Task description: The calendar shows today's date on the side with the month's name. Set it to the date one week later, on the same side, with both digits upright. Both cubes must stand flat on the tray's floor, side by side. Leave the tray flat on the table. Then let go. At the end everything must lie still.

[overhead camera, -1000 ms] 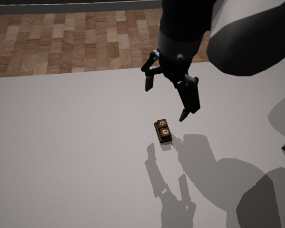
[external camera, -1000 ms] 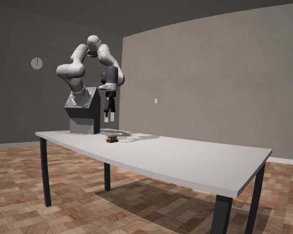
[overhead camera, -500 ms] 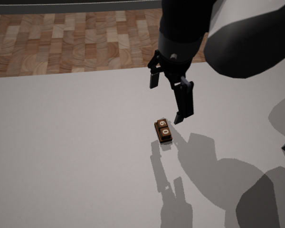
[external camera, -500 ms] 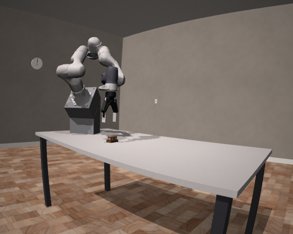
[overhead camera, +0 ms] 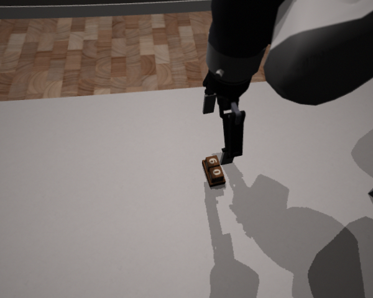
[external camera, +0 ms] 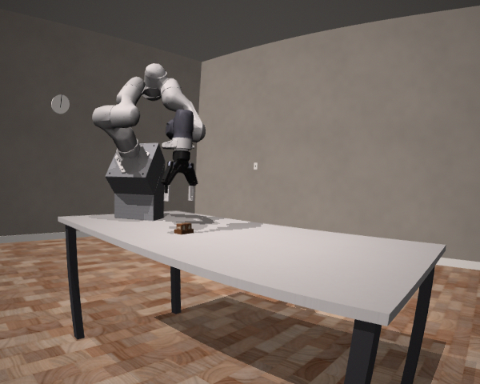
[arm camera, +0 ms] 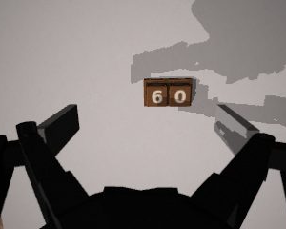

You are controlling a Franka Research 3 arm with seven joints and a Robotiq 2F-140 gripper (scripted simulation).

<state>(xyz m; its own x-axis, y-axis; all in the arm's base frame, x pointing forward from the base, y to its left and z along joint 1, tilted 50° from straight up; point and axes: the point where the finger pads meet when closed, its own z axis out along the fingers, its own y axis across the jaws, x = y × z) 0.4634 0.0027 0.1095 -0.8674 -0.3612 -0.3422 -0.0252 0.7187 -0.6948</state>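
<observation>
The cube is 130 mm below my hand and 10 mm to the left of it.
</observation>
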